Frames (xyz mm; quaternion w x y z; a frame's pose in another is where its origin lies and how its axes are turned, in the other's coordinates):
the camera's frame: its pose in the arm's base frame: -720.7 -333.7 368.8 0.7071 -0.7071 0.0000 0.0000
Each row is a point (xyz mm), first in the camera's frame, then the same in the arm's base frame.
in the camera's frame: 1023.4 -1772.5 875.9
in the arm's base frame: 302.7 542.2 2141.3
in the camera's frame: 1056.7 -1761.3 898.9
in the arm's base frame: 336.0 565.2 2130.1
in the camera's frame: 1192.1 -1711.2 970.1
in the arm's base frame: 471.4 636.4 2080.0
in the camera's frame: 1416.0 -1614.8 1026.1
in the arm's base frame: 695.3 692.4 1983.6
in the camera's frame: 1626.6 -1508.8 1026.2
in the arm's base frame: 905.9 692.5 1877.6
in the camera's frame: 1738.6 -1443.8 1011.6
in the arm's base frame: 1017.9 677.9 1812.6
